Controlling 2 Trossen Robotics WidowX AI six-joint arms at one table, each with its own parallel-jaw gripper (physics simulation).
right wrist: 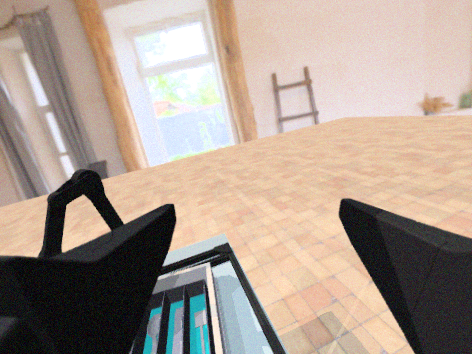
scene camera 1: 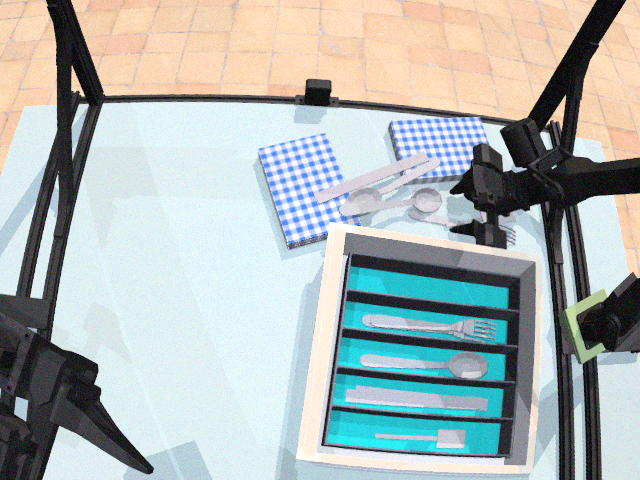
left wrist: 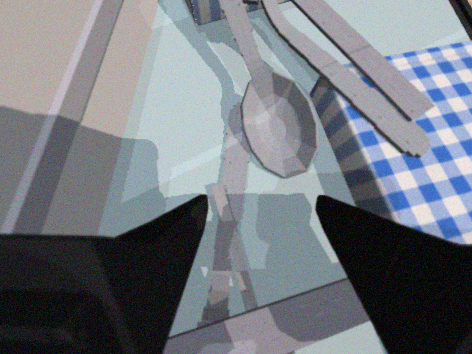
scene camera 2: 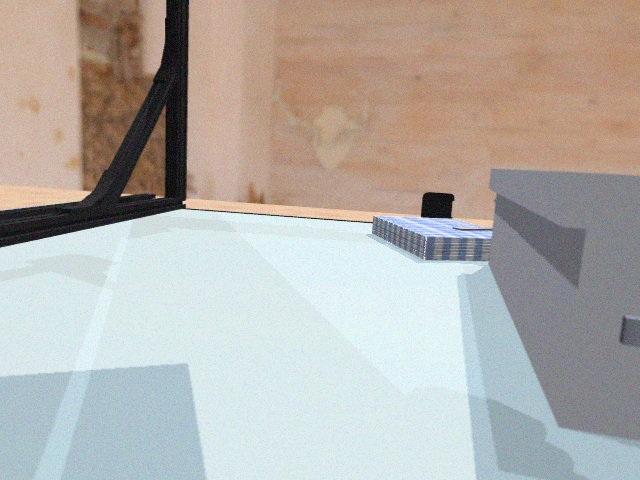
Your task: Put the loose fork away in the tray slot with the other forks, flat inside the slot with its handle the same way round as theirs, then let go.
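Note:
The loose fork lies behind the tray, handle to the left and tines to the right in scene camera 1; my left gripper covers its middle. My left gripper is open above it, and nothing is between the fingers. In the left wrist view the fork handle runs near one fingertip, its end partly under a spoon bowl. The slotted forks lie in the second slot from the back, handles left, tines right. My right gripper is open and empty, away from the tray at the left of scene camera 1.
Loose spoons and a knife lie close behind the tray, partly over checked blocks. Another flat grey piece crosses beneath my left gripper. The tray's raised wall stands in front of the fork. A green frame is at the right.

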